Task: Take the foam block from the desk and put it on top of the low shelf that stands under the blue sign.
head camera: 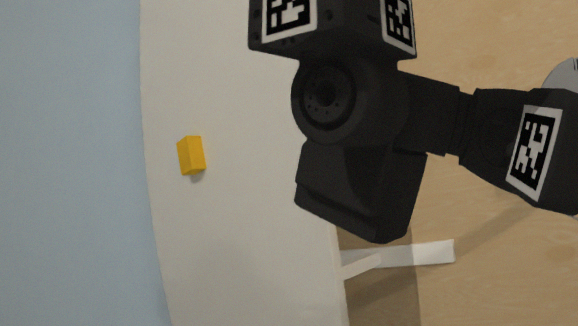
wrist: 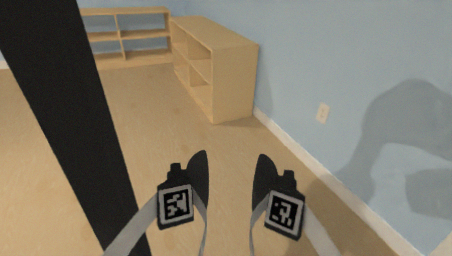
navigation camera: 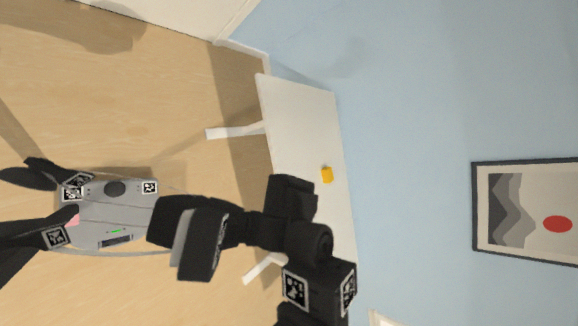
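Where they show: gripper, fingertip midpoint: [wrist: 231, 171]; robot's base, origin of the base link: [navigation camera: 115, 188].
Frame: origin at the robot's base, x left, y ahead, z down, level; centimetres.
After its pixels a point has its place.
The yellow foam block [head camera: 191, 156] @[x -90.4, y 1.9, z -76.1 cm] [navigation camera: 327, 175] @[x -90.6, y 1.5, z -76.0 cm] lies on the white desk [head camera: 240, 250] @[x -75.7, y 24.2, z -72.1 cm] [navigation camera: 300, 112] @[x -71.2, y 37.4, z -72.1 cm], near its wall-side edge. My gripper [wrist: 231, 171] @[x 8.7, y 4.4, z -95.2 cm] [navigation camera: 20, 217] is open and empty. Its fingers point away from the desk, over the robot base side, and the block is not between them. The wrist joints hang above the desk's front part, apart from the block. In the wrist view a low wooden shelf [wrist: 215, 32] @[x 201.2, y 37.6, z -61.0 cm] stands against the blue wall. A second low shelf unit [wrist: 130, 10] @[x 313.6, y -41.4, z -61.1 cm] stands farther back. The blue sign does not show, so I cannot tell which shelf is under it.
The robot base [navigation camera: 135, 205] @[x -7.3, y -8.4, z -16.0 cm] stands on the wood floor in front of the desk. White desk legs [head camera: 430, 254] [navigation camera: 225, 132] reach out onto the floor. A framed picture [navigation camera: 505, 210] @[x -136.4, y -21.3, z -157.9 cm] hangs on the blue wall. A wall outlet [wrist: 323, 113] @[x 96.0, y 80.6, z -40.3 cm] shows to the right of the near shelf.
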